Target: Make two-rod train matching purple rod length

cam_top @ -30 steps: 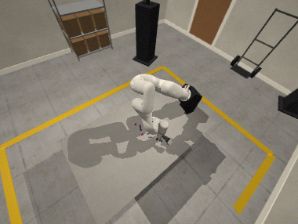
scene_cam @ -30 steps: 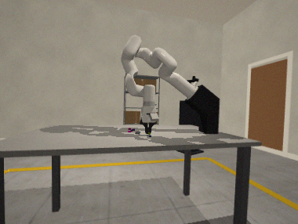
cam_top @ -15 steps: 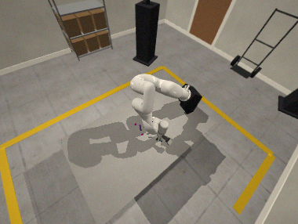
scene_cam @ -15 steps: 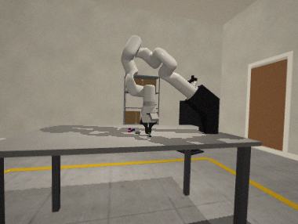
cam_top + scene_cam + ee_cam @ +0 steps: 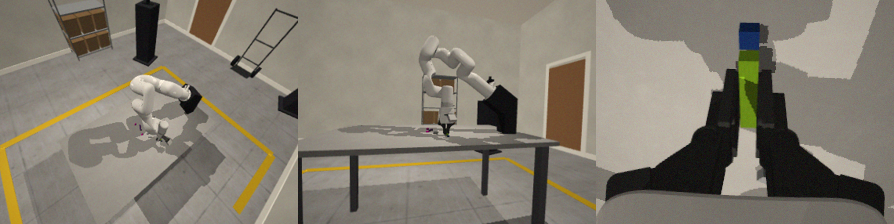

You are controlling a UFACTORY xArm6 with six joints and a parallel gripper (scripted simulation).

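Right now the blue rod is 30 mm to the left of my hand and 20 mm below it. Also, from my hand: lime rod: 20 mm below; then purple rod: 220 mm to the right, 20 mm below.
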